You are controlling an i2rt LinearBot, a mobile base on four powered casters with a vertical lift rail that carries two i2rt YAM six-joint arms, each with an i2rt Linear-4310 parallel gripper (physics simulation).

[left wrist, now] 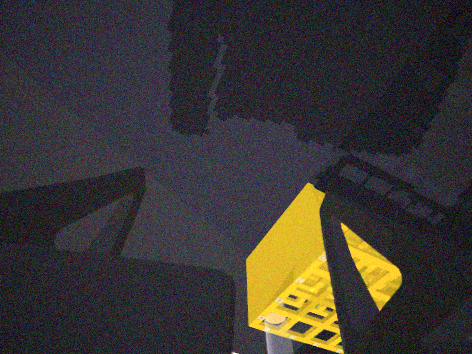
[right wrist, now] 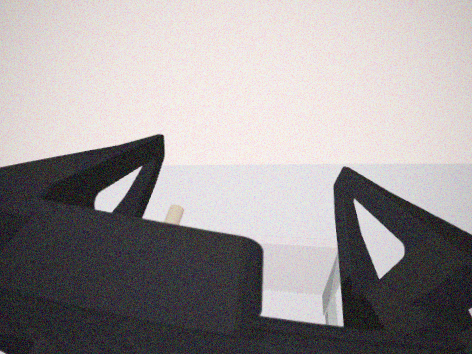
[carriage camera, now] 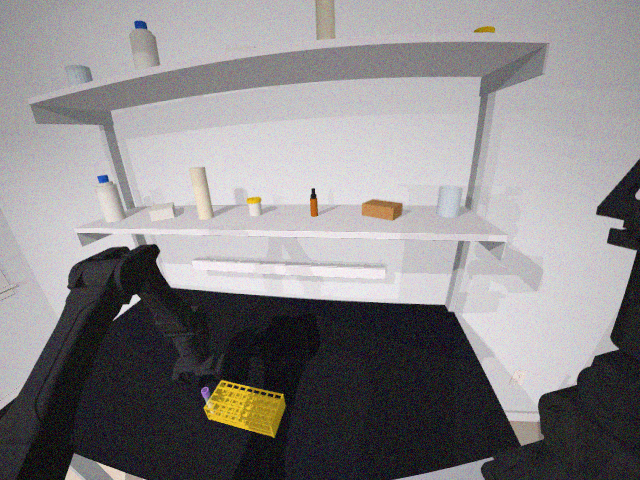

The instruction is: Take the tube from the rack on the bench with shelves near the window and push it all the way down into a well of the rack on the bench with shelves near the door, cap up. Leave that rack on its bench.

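Frame: origin at the left arm's base, x back, y up, z left, level; metres.
Seen in the pictures: left gripper, fingertip midpoint: [left wrist: 234,189] [carriage camera: 206,381]; right gripper, fingertip midpoint: [right wrist: 252,160]; right arm's base at its link origin: [carriage camera: 556,476].
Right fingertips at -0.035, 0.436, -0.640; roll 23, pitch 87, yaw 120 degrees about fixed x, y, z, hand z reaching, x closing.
Offsets run from my right fingertips to a thing's middle, as dx, dy, dz. "spot": to the spot under its first point. Level surfaces: height alone.
A yellow rack @[-0.293, -0.684, +0.504] [carriage camera: 279,416] [left wrist: 281,247] stands on the black bench top. The tube @[-0.289, -0.649, +0.595] [carriage camera: 207,397] [left wrist: 279,344] stands upright in a corner well at the rack's left end, its purple cap on top in the carriage view; the cap is out of the left wrist view. My left gripper [carriage camera: 197,378] [left wrist: 234,189] is open and empty, a little behind and above the tube and the rack's left end. One finger overlaps the rack in the left wrist view. My right gripper [right wrist: 252,160] is open and empty, raised at the far right, away from the rack. No second rack shows.
A lower shelf @[dy -0.255] [carriage camera: 289,227] behind the bench holds bottles, a cream cylinder @[spot: -0.700, -0.162, +0.643] [carriage camera: 201,193], a brown block @[spot: -0.575, -0.225, +0.055] [carriage camera: 382,209] and a pale blue cup @[spot: -0.549, -0.203, -0.157] [carriage camera: 449,201]. An upper shelf [carriage camera: 361,59] hangs above it. A white rail [carriage camera: 289,267] runs along the wall below.
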